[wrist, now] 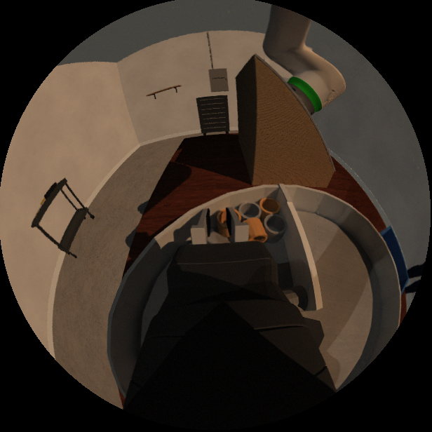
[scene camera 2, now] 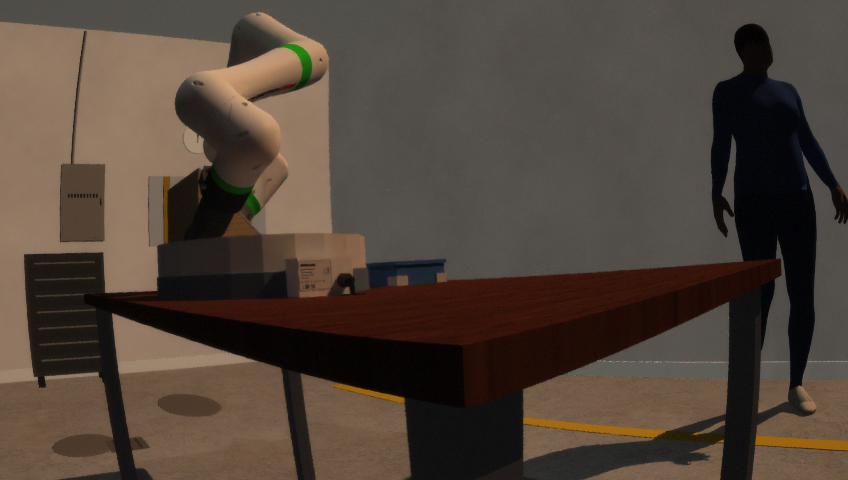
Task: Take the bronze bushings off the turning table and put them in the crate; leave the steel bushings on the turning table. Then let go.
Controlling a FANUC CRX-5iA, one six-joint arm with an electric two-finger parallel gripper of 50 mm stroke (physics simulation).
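The grey, round, walled turning table (scene camera 2: 315, 249) (wrist: 122, 325) has a divider across it. In the wrist view, three bronze bushings are left of the divider: one upright (wrist: 270, 206) beside it, one on its side (wrist: 257, 230), and one (wrist: 222, 221) partly hidden behind a finger. Two steel bushings (wrist: 249, 209) (wrist: 274, 226) stand upright among them. My gripper (wrist: 217, 216) is partly open and empty, with its fingers over the left of the group. In scene camera 2 the fingers are hidden by the wall. The blue crate (scene camera 2: 410, 273) (wrist: 395, 257) stands beside the turning table; its inside does not show.
A tall brown wedge-shaped block (scene camera 2: 185, 205) (wrist: 285, 135) stands close behind the turning table, near the arm. A labelled box (scene camera 2: 309, 277) sits at the turning table's front. All stand on the dark red table (scene camera 2: 476, 315). A person (scene camera 2: 767, 142) stands beyond the table's right end.
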